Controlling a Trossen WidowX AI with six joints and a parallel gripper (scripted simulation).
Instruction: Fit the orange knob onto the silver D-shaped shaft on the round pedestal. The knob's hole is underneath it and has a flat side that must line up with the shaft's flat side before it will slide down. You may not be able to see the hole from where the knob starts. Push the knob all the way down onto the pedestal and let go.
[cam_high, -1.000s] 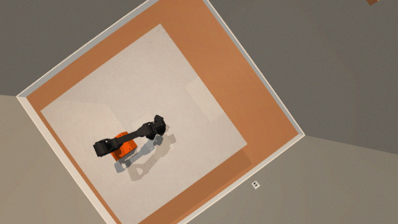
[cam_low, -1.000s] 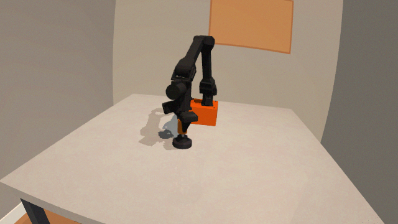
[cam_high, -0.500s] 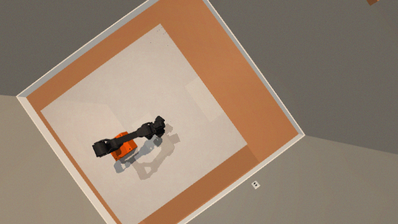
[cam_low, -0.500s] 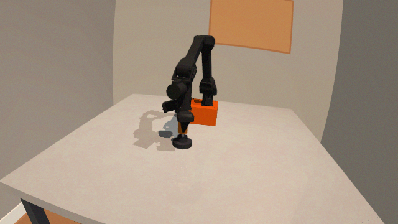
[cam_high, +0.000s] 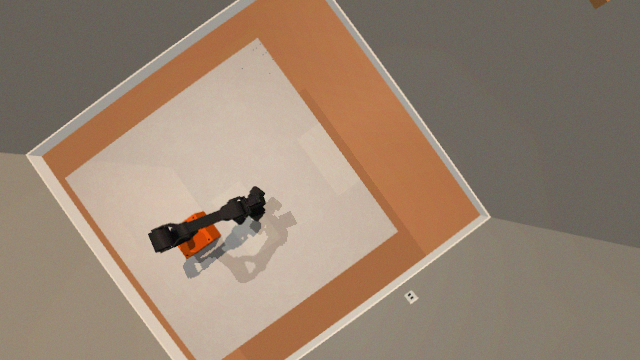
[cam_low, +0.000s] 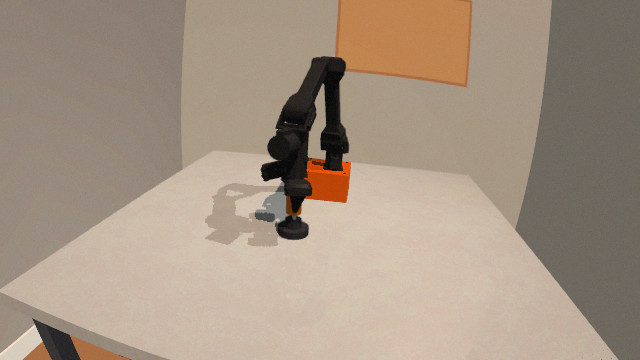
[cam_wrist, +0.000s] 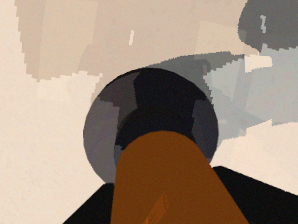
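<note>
The orange knob lies 3 cm above my gripper tip. The rest, counted from my gripper tip: round dark pedestal 4 cm below.
</note>
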